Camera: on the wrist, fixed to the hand. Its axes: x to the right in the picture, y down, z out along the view.
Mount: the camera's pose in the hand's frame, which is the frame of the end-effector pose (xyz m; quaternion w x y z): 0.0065 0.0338 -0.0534 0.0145 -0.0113 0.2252 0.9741
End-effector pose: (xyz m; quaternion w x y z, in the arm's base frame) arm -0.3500 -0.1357 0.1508 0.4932 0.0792 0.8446 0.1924
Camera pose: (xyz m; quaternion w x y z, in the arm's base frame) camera -0.4013 -0.1159 0.1827 0.3696 -0.7750 -0.0440 -0.5106
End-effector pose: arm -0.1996 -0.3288 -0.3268 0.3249 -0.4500 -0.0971 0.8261
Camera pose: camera -0.1742 -0.3578 -0.3773 0.7833 0.2908 -0.5008 -0.2260
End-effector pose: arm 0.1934 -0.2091 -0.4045 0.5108 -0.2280 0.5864 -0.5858
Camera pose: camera 0.1559 -0.1834 -0.4489 0.4434 0.6941 0.3523 0.4444
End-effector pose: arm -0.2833 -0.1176 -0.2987 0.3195 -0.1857 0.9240 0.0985
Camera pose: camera -0.3313 -0.1047 -0.2592 0.3015 -0.8716 -0.2651 -0.2813
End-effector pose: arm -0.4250 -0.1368 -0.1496 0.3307 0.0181 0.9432 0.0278
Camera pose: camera -0.4629 -0.1049 -0.1098 0.2345 -0.9090 -0.0702 -0.3373
